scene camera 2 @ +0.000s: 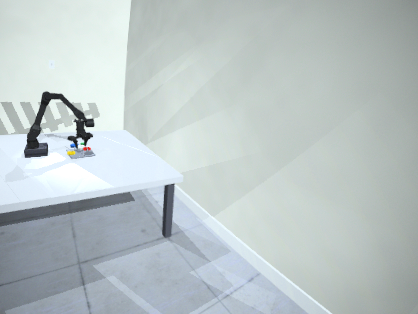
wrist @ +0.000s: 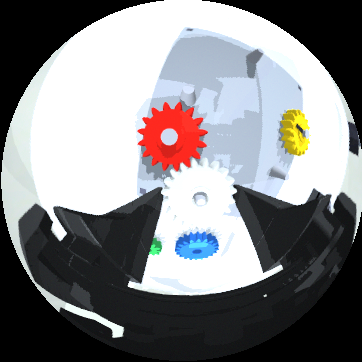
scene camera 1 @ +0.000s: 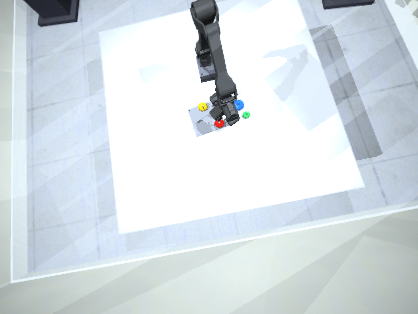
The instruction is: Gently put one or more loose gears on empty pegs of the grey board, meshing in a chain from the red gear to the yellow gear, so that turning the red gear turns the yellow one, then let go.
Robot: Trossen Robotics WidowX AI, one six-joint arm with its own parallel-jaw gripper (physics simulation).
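Places are measured from the arm's base along level axes (x ahead, y left, z up), in centimetres.
Pixels of known places: gripper, between the fingertips: (scene camera 2: 81, 147) (wrist: 198, 190) (scene camera 1: 223, 115); arm's base, origin of its link: (scene camera 2: 33, 147) (scene camera 1: 205, 61).
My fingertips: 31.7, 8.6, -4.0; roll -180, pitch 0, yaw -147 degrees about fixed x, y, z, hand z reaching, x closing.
Note:
Ahead of a thing's pixels: the offset from my fingertips to its top centre, as dx, dy, dz. Level surfaces: height alone.
My gripper (scene camera 1: 224, 118) (scene camera 2: 82, 146) (wrist: 198, 190) is shut on a white gear {-0.1, +0.2, +1.6} (wrist: 200, 181), a finger at each side. Its teeth overlap the lower edge of the red gear {+4.3, -2.8, +0.9} (scene camera 1: 219, 123) (scene camera 2: 87, 148) (wrist: 155, 127) in the wrist view; I cannot tell whether they mesh, nor whether a peg is in its hole. The red gear sits on a peg of the grey board {-0.7, -8.2, +1.4} (scene camera 1: 195, 120) (scene camera 2: 90, 154) (wrist: 230, 150). The yellow gear {-6.3, -11.7, +1.0} (scene camera 1: 202, 106) (scene camera 2: 71, 153) (wrist: 291, 132) sits near the board's other side. Bare pegs show beside the red gear, at the far corner and near the yellow gear.
A blue gear {-5.8, +8.5, +0.1} (scene camera 1: 239, 105) (scene camera 2: 73, 145) (wrist: 196, 245) and a smaller green gear {+0.5, +12.5, +0.1} (scene camera 1: 246, 115) (wrist: 155, 246) lie on the white table {dz -1.7} (scene camera 1: 165, 185) (scene camera 2: 125, 170) beside the board. The arm's dark base (scene camera 2: 36, 150) stands behind the board.

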